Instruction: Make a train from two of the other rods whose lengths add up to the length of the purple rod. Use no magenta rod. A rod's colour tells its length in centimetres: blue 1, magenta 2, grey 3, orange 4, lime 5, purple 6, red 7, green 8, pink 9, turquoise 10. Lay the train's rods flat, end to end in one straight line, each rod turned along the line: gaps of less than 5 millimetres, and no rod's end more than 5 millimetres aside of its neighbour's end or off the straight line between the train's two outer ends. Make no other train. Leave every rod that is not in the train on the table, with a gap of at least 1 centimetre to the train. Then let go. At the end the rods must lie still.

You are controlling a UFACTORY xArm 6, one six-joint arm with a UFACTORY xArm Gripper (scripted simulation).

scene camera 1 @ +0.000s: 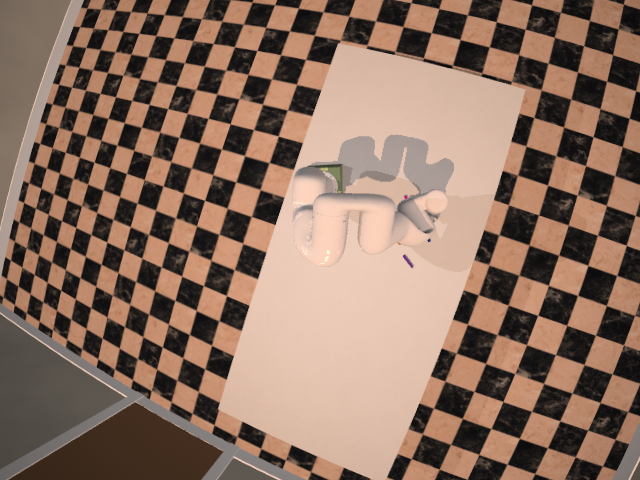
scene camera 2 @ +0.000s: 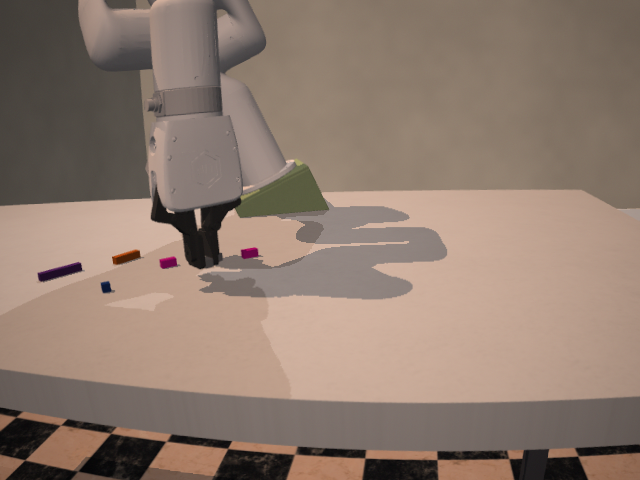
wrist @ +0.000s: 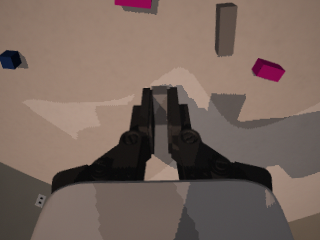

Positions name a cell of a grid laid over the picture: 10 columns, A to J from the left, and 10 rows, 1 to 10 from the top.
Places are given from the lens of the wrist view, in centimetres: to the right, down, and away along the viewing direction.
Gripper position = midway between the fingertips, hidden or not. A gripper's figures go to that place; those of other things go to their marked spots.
gripper (wrist: F5): 0, -2, 14
grey rod (wrist: H2): 4, -6, 10
